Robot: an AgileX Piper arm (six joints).
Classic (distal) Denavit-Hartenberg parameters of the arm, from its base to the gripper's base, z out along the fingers. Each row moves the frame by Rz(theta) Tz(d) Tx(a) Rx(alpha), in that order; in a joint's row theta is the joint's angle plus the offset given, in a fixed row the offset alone. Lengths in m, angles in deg.
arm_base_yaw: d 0.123; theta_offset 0; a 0; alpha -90
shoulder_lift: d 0; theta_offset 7.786; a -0.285; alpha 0
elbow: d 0; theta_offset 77.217; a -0.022; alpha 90
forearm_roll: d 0.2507; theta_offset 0; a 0; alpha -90
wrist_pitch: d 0; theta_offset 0; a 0; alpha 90
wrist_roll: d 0.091; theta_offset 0; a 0; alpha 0
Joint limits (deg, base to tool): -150..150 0..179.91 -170..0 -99.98..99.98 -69.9..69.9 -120..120
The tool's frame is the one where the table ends.
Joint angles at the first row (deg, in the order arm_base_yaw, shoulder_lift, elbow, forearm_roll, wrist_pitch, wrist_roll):
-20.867, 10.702, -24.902, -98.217, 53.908, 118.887
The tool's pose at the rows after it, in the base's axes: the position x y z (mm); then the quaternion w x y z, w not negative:
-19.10 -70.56 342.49 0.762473 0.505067 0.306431 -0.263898
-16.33 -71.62 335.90 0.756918 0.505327 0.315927 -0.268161
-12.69 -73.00 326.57 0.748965 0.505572 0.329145 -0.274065
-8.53 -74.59 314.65 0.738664 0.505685 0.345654 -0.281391
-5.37 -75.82 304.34 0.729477 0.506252 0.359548 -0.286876
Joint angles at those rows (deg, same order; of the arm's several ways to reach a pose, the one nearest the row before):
-20.870, 10.722, -24.505, -98.445, 53.906, 118.888
-20.864, 10.721, -23.152, -98.447, 53.911, 118.887
-20.876, 10.722, -21.259, -98.445, 53.900, 118.889
-20.869, 10.721, -18.877, -98.445, 53.906, 118.887
-20.861, 10.720, -16.870, -98.340, 53.913, 118.883

